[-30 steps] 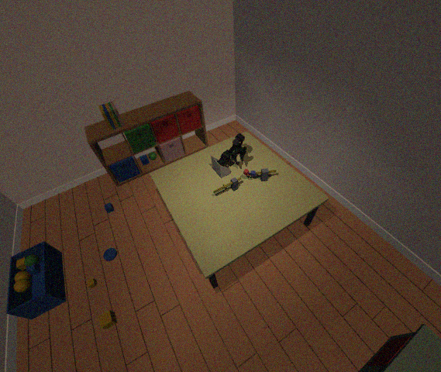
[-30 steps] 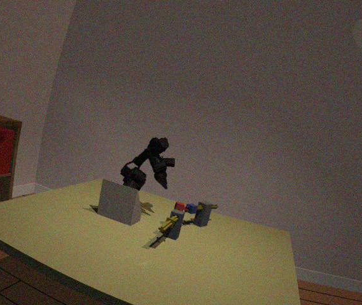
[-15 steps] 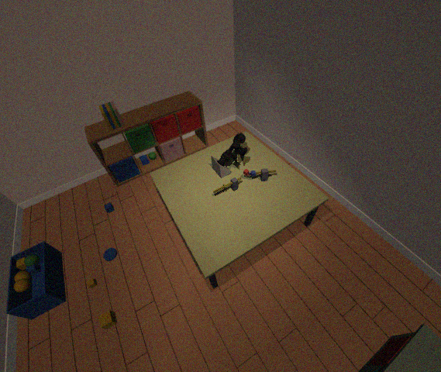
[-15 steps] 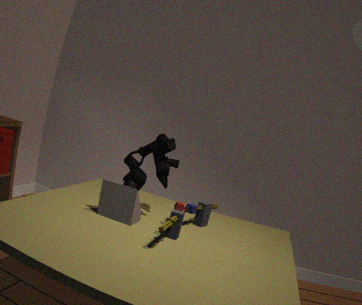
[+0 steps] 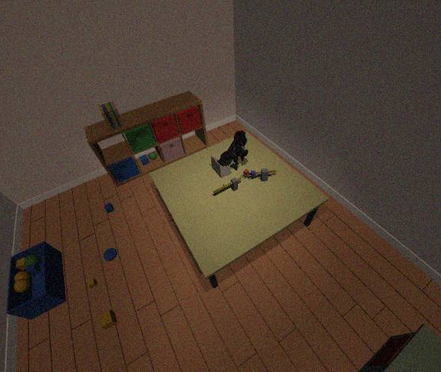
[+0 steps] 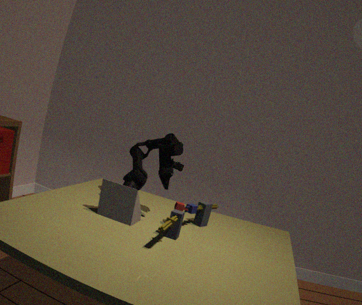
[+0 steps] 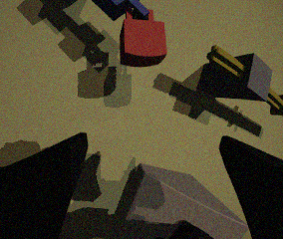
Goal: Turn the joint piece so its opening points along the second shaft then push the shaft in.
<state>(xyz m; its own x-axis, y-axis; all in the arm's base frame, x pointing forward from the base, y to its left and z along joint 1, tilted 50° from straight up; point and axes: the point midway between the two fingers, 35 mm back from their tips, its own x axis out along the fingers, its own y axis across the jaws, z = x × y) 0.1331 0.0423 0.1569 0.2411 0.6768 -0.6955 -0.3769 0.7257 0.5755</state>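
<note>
Now: gripper tip 80 mm short of the red joint piece, 30 mm to the right of it and 70 mm above it.
</note>
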